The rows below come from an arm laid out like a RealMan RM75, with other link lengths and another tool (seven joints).
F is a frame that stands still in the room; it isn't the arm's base.
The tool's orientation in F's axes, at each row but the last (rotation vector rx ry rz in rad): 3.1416, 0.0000, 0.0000; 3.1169, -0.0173, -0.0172; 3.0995, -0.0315, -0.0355; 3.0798, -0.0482, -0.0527; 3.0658, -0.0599, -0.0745; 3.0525, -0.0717, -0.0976; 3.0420, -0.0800, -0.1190; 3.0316, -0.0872, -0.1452; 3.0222, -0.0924, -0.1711; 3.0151, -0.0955, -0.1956; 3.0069, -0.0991, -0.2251; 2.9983, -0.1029, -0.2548
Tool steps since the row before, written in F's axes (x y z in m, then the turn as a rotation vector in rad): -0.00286, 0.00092, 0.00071, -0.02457, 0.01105, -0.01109; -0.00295, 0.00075, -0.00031, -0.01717, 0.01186, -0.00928; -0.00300, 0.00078, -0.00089, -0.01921, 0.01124, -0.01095; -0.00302, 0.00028, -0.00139, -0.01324, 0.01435, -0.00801; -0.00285, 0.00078, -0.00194, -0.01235, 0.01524, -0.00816; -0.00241, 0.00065, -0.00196, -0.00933, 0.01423, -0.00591; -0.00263, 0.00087, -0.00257, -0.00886, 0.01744, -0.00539; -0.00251, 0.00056, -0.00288, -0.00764, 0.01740, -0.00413; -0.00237, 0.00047, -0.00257, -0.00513, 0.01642, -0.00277; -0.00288, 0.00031, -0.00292, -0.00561, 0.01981, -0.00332; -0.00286, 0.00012, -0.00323, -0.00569, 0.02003, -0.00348; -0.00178, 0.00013, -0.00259, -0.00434, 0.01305, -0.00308
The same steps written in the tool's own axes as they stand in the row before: -0.00286, -0.00092, -0.00071, -0.02457, -0.01105, 0.01109; -0.00295, -0.00073, 0.00032, -0.01720, -0.01190, 0.00918; -0.00299, -0.00076, 0.00093, -0.01919, -0.01131, 0.01092; -0.00298, -0.00027, 0.00148, -0.01342, -0.01441, 0.00759; -0.00279, -0.00082, 0.00202, -0.01256, -0.01534, 0.00763; -0.00231, -0.00071, 0.00205, -0.00964, -0.01427, 0.00528; -0.00247, -0.00099, 0.00268, -0.00939, -0.01743, 0.00442; -0.00226, -0.00074, 0.00304, -0.00829, -0.01732, 0.00306; -0.00210, -0.00064, 0.00276, -0.00589, -0.01633, 0.00154; -0.00251, -0.00051, 0.00322, -0.00653, -0.01973, 0.00175; -0.00237, -0.00037, 0.00359, -0.00661, -0.01996, 0.00190; -0.00134, -0.00038, 0.00282, -0.00479, -0.01308, 0.00214
